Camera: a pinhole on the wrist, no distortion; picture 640 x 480 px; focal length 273.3 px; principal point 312.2 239.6 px. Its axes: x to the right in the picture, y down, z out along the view. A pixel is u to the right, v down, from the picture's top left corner.
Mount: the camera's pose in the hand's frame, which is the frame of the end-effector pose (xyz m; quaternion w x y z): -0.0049 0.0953 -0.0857 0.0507 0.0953 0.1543 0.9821
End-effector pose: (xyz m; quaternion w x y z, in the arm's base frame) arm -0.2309 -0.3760 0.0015 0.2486 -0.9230 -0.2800 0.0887
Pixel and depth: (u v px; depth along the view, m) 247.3 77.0 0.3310
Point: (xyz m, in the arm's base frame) 0.0250 -0.4949 -0.3176
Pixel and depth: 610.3 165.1 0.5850
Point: -0.5643 -0.8026 -0.6886
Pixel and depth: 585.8 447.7 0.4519
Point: -0.7215 -0.3467 -0.4180
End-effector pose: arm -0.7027 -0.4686 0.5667 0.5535 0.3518 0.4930 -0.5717
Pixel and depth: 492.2 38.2 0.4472
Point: -0.0726 -0.6269 0.7101
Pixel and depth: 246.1 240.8 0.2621
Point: -0.5371 -0.6257 0.4735
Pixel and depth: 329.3 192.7 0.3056
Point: -0.4495 -0.6351 0.5352
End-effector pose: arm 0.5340 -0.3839 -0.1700 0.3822 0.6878 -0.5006 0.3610
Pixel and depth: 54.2 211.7 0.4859
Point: 0.4774 -0.8986 0.2238
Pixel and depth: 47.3 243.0 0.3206
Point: 0.4986 -0.7074 0.1010
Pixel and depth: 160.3 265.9 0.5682
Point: 0.5159 -0.9522 0.0402
